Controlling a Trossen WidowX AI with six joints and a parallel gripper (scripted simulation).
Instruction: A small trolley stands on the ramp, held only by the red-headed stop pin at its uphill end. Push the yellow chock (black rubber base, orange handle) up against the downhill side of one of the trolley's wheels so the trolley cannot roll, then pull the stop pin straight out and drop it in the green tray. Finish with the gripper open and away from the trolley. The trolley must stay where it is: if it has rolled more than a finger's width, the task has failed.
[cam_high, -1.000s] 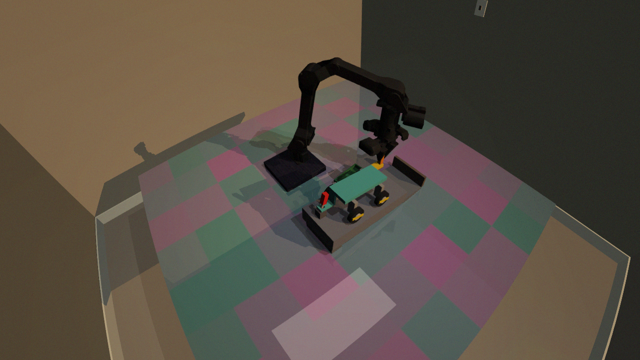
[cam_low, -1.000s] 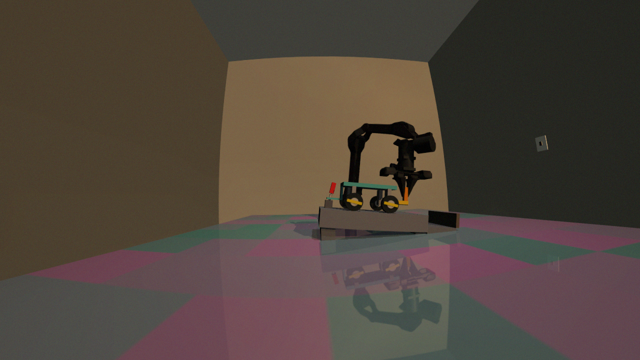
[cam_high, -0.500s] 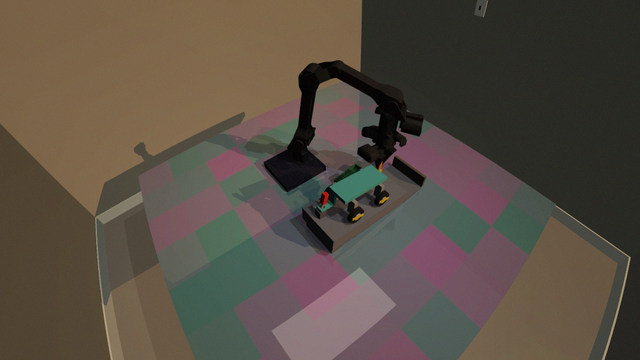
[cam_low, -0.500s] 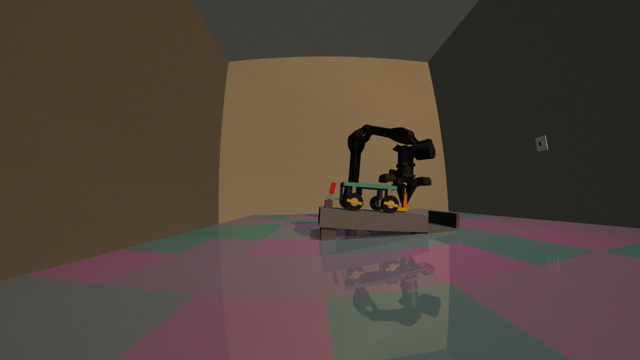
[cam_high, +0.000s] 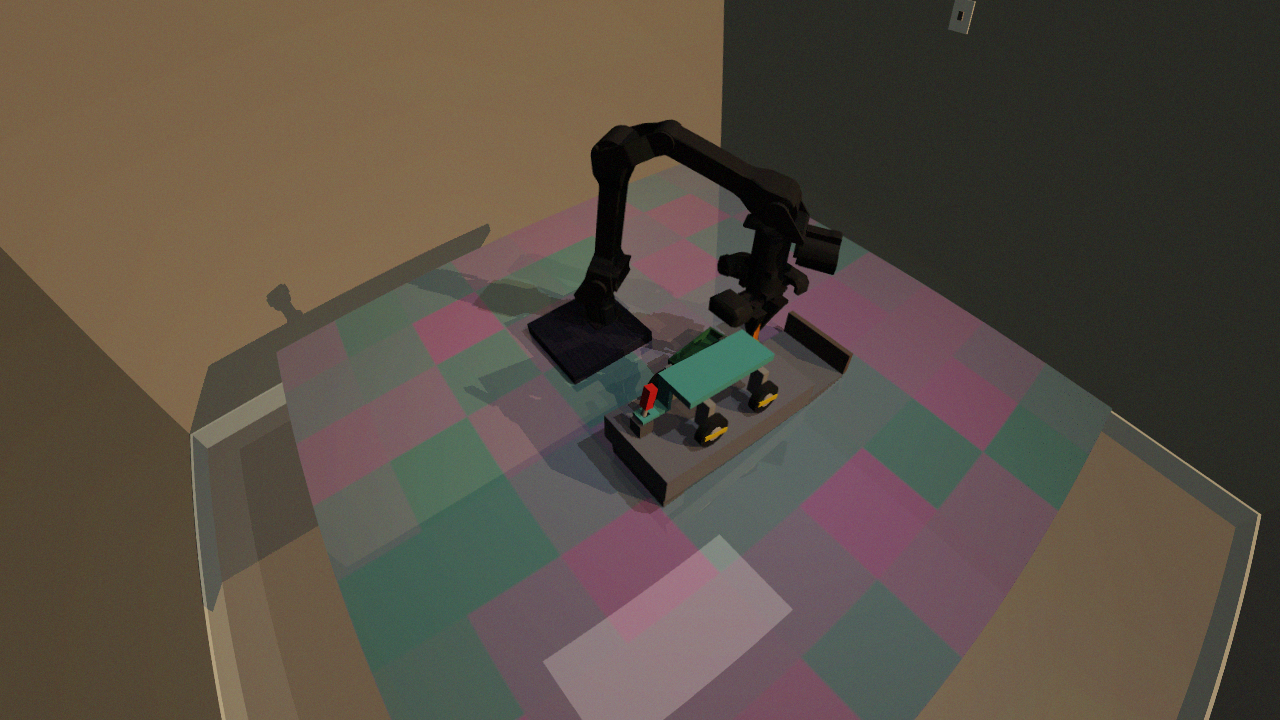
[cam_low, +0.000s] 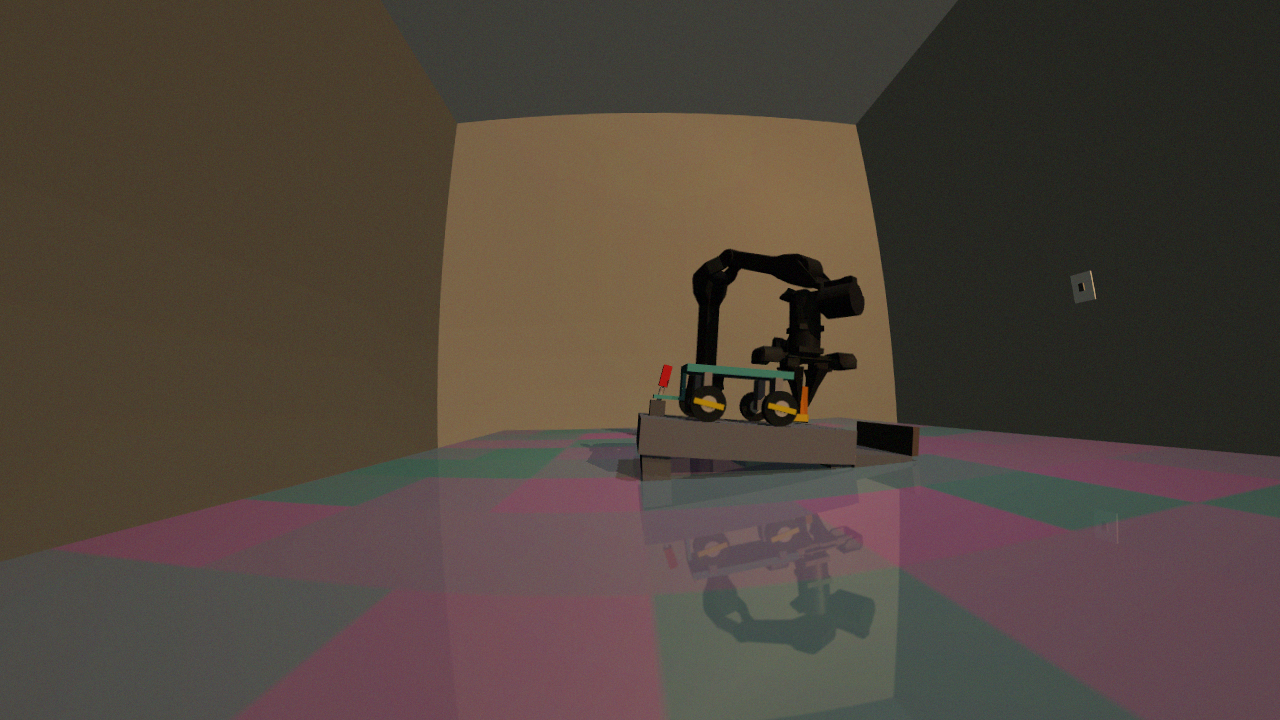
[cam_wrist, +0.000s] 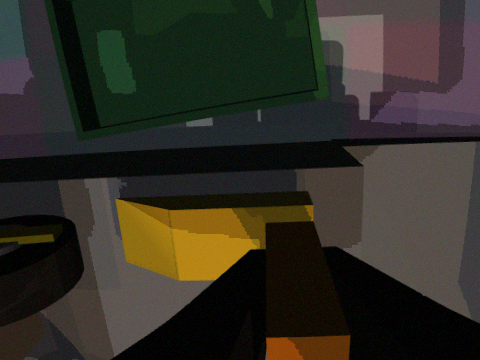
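My gripper tip is 40 mm short of the red-headed stop pin, 260 mm to the left of it and 40 mm below it. The rest, counted from my gripper tip: yellow chock 20 mm to the right, 10 mm below; dark end wall 60 mm ahead, 130 mm to the left, 60 mm below; green tray 70 mm behind, 50 mm to the right, 100 mm below.
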